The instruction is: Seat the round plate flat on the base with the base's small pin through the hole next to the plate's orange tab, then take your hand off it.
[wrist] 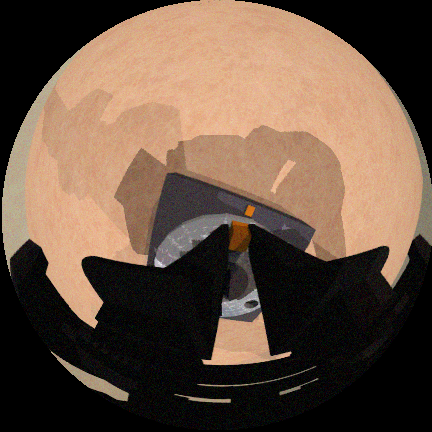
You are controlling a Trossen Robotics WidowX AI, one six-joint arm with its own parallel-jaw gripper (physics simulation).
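Places are measured from the arm's base along level axes (x back, y left, z down), in metres.
Where they show: gripper, between the fingertips: (237,230).
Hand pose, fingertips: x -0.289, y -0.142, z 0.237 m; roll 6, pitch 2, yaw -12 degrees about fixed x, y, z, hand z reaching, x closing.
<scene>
After its pixels a point has its place.
The round grey plate (182,237) {x -0.323, y -0.129, z 0.239 m} lies over the dark square base (187,192) {x -0.326, y -0.157, z 0.250 m}, with much of it hidden behind the fingers. Its orange tab (239,236) {x -0.291, y -0.145, z 0.221 m} stands between my fingertips. My gripper (237,230) {x -0.289, y -0.142, z 0.237 m} is shut on the tab. A small orange mark (250,210) {x -0.282, y -0.154, z 0.249 m} shows on the base near its upper right edge, close to the tab. A dark hole (251,303) {x -0.254, y -0.067, z 0.246 m} shows in the plate's near part, and the dark centre (239,280) {x -0.278, y -0.105, z 0.235 m} shows between the fingers. The small pin and the hole next to the tab are hidden, and whether the plate is flat cannot be told.
The base stands on a light wood-coloured table top (225,75) {x -0.321, y -0.271, z 0.274 m}. Shadows of the arm and gripper fall on the table beyond and to the left of the base. The black gripper body fills the lower part of the view.
</scene>
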